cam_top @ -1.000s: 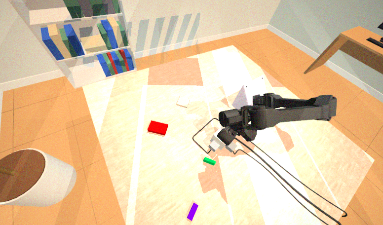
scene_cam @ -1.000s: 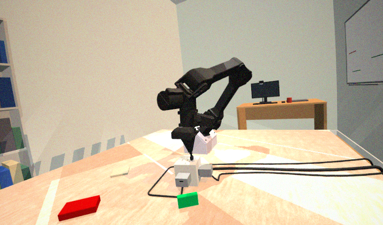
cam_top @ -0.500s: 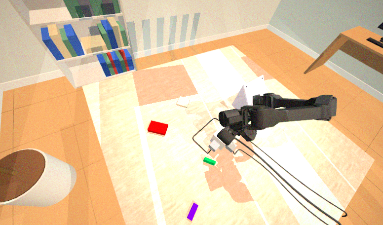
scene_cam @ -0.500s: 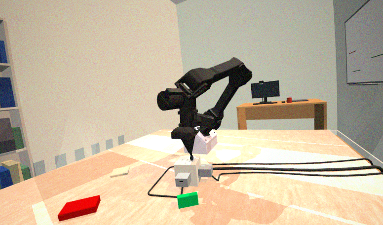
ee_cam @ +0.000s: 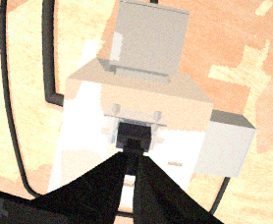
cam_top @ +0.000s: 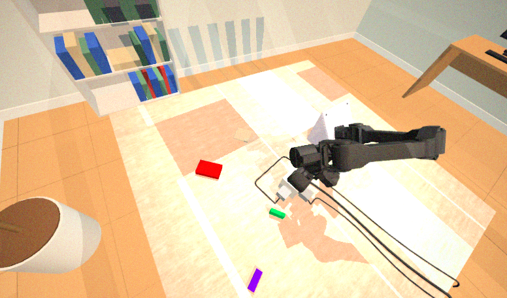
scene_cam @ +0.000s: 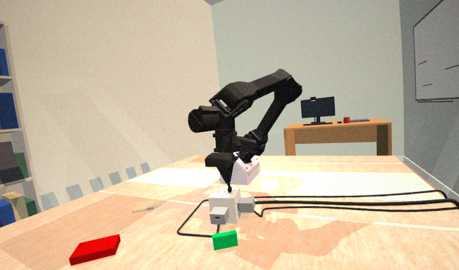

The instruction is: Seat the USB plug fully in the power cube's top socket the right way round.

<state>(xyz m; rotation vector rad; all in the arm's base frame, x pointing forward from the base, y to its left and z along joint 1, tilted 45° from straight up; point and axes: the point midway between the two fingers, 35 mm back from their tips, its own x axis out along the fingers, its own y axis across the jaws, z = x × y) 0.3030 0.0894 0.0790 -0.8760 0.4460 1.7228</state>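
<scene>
The dark USB plug lies 2 cm below my gripper tip. Also, from my gripper tip: flat tile: 33 cm to the right, 10 cm below, 7 cm ahead; then USB socket: 3 cm below; then green block: 12 cm ahead, 9 cm below, 6 cm to the left.
</scene>
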